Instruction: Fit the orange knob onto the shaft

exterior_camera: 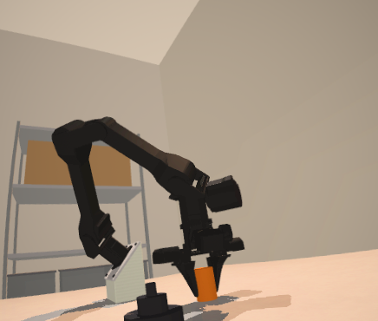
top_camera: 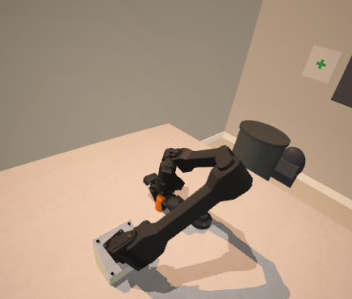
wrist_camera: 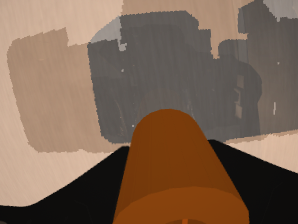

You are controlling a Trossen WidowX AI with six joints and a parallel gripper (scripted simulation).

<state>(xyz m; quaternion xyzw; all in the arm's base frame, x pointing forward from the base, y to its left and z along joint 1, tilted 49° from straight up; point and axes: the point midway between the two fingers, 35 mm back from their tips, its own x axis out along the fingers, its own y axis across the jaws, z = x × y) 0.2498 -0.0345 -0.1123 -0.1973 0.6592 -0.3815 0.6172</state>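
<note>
Now: the dark pedestal 60 mm ahead of my gripper tip, 150 mm to the right of it and 20 mm above it. Round my gripper tip: orange knob (20 mm above).
</note>
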